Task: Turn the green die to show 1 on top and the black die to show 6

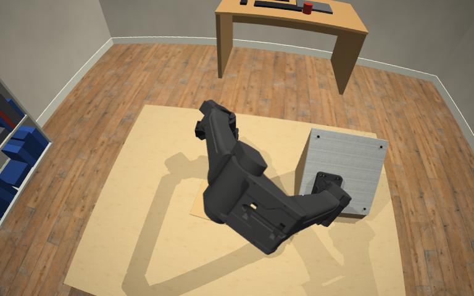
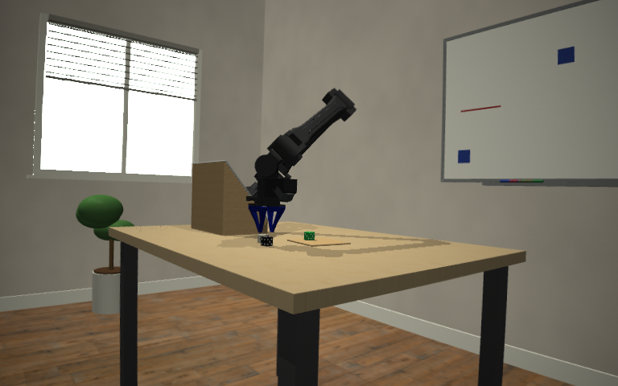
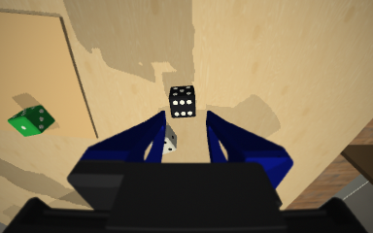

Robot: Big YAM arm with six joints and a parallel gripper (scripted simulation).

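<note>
Right now the black die is 3 cm below my hand. From my hand the other things lie so: tan mat: 18 cm to the left, 4 cm below; white die: 6 cm behind, 3 cm below, 2 cm to the left; green die: 17 cm to the left, 3 cm below, 3 cm behind.
</note>
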